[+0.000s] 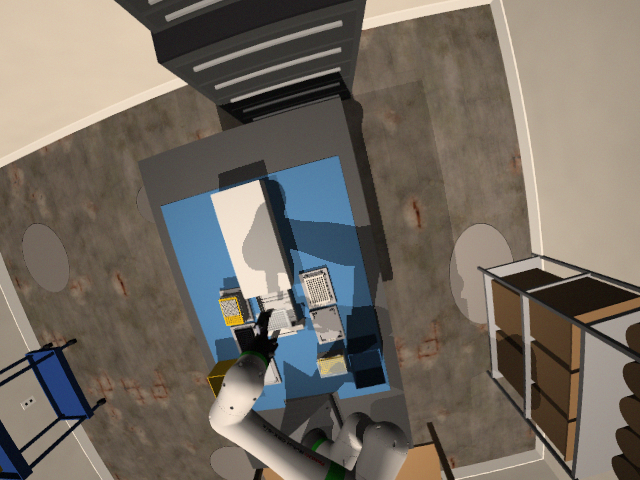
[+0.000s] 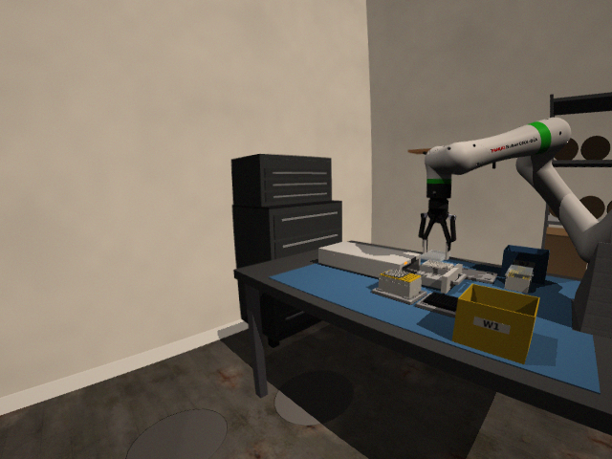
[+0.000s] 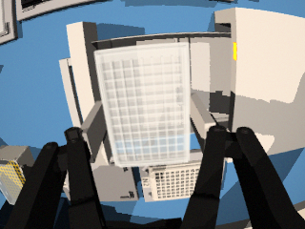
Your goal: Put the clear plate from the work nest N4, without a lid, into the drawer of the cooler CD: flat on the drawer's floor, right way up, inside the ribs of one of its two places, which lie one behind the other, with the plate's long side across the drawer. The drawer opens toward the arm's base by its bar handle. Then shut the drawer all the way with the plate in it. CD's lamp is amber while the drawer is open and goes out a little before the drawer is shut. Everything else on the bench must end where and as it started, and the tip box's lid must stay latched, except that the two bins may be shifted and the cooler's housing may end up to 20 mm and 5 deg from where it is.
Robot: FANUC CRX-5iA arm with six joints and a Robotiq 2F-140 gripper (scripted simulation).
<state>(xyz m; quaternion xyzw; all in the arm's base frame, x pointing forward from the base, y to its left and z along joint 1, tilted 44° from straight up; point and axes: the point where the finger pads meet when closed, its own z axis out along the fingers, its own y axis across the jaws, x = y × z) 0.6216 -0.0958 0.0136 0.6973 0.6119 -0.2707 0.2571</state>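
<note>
My gripper is now 11 cm above the drawer and 3 cm short of it. The rest, counted from my hand: white well plate (20 cm to the right, 11 cm below, 3 cm ahead); then clear plate (2 cm below); then yellow tip box (17 cm to the left, 8 cm below, 7 cm ahead).
</note>
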